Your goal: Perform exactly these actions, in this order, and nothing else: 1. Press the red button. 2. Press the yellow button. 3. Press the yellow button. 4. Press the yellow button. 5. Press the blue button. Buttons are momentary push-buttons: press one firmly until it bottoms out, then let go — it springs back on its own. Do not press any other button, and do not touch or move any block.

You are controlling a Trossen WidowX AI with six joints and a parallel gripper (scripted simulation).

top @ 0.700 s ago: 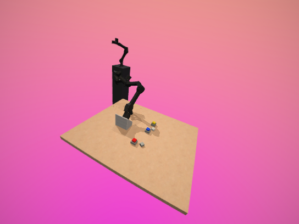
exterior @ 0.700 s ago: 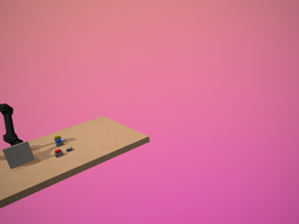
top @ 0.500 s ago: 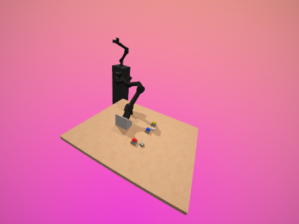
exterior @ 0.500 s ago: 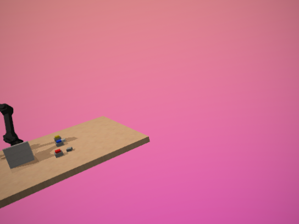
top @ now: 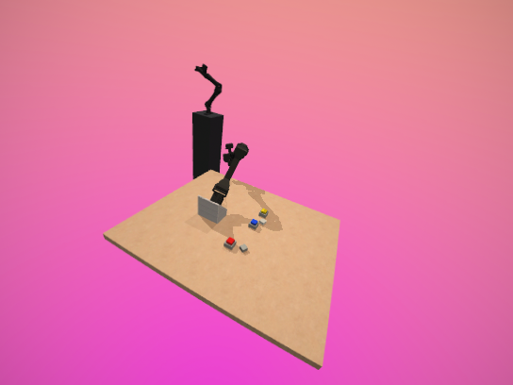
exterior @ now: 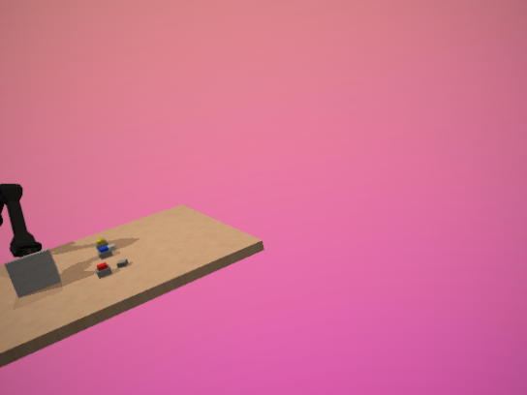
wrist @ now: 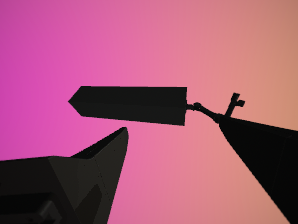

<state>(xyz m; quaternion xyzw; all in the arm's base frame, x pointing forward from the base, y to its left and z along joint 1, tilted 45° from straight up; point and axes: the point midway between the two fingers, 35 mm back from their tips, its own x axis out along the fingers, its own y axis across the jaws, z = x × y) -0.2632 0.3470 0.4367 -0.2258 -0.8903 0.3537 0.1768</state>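
The red button lies 50 cm ahead of my gripper tip, 73 cm to the right of it and 10 cm below it. Round my gripper tip: blue button: 55 cm ahead, 53 cm to the right, 10 cm below; then yellow button: 55 cm ahead, 40 cm to the right, 10 cm below; then white block: 58 cm ahead, 47 cm to the right, 12 cm below.
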